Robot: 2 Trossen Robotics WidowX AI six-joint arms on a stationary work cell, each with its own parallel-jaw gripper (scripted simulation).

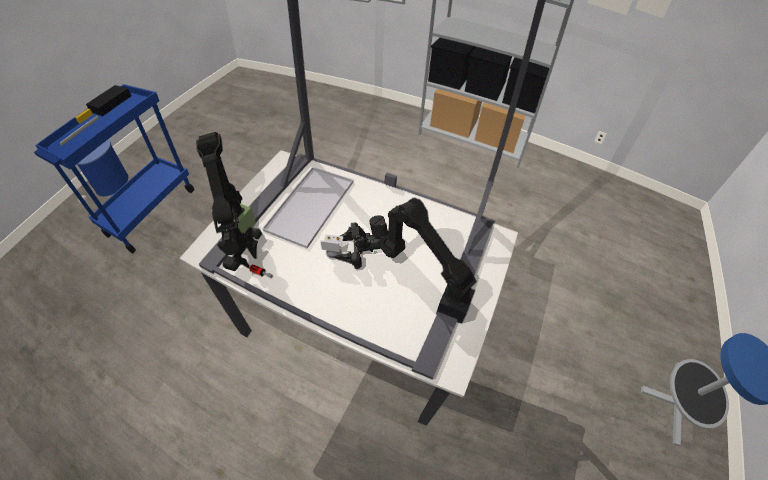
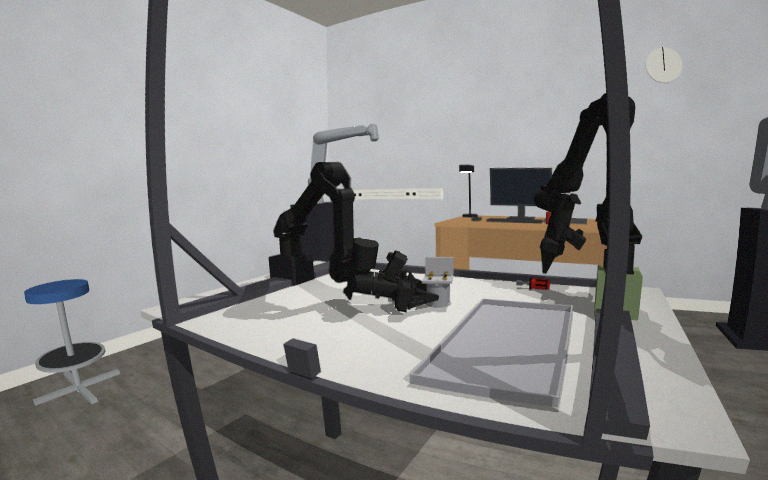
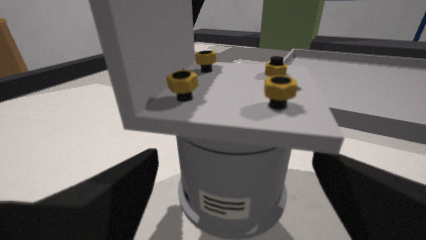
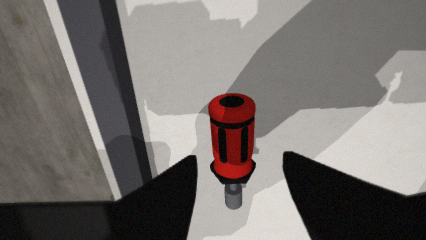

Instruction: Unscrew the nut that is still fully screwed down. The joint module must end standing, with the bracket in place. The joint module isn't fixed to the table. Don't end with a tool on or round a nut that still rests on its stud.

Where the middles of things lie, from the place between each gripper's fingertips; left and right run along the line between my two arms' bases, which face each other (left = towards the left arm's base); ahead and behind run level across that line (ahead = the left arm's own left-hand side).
I see the red-handled nut driver (image 4: 232, 120) 40 mm to the left of my right hand (image 2: 544, 271) and 70 mm below it. Round my right hand: l-shaped bracket (image 2: 438, 265) (200 mm behind, 250 mm to the left, 10 mm below); then grey joint module (image 3: 222, 183) (210 mm behind, 250 mm to the left, 50 mm below); then shallow grey tray (image 2: 506, 346) (390 mm behind, 40 mm to the left, 80 mm below).
I see the grey joint module 3 cm to the right of my left hand and 1 cm ahead of it. Round my left hand: l-shaped bracket (4 cm above, 3 cm to the right, 2 cm ahead); then red-handled nut driver (24 cm to the right, 22 cm ahead, 2 cm below); then shallow grey tray (25 cm to the right, 17 cm behind, 3 cm below).
